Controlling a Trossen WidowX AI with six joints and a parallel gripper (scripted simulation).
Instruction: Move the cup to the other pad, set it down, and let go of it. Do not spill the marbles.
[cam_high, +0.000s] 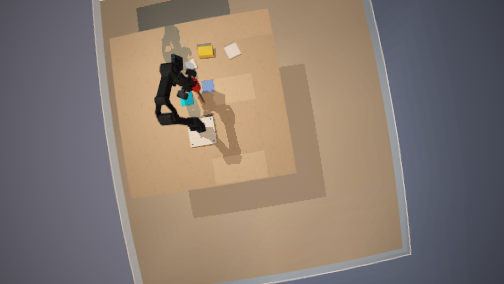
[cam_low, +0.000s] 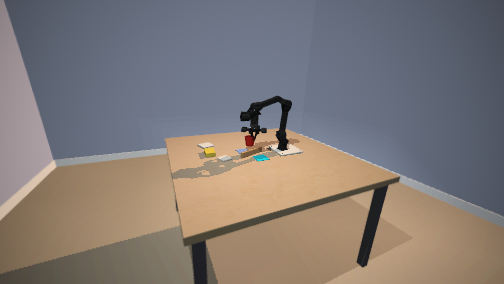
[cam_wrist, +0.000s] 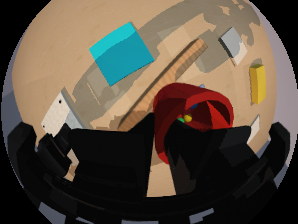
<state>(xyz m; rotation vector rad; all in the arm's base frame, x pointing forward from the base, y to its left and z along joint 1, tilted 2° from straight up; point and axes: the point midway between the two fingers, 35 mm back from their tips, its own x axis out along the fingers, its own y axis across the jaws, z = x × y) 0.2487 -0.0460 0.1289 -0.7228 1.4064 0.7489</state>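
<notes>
The cyan pad lies 110 mm below my gripper tip, 100 mm to the left of it and 10 mm behind it. Also, from my gripper tip: wooden bar (90 mm below, 20 mm ahead, 10 mm to the left); then light blue pad (110 mm below, 80 mm to the right, 40 mm ahead); then red cup (20 mm to the right, 20 mm ahead).
</notes>
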